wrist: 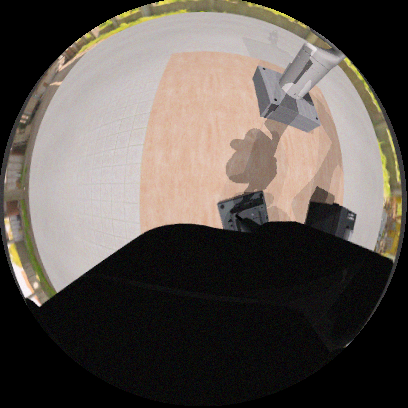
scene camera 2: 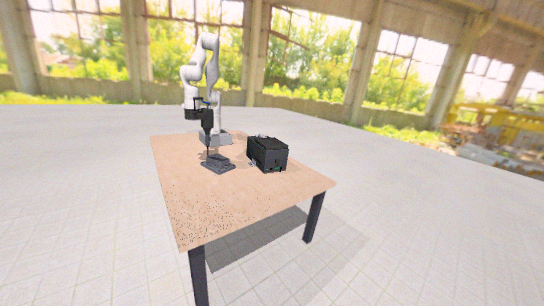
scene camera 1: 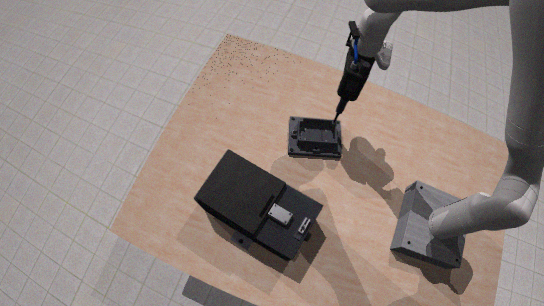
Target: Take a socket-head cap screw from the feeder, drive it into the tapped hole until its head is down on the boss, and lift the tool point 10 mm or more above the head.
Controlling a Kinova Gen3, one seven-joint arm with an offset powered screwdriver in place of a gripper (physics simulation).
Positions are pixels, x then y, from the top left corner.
Scene:
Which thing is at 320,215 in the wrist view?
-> A black screw feeder.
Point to a black screw feeder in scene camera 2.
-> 265,160

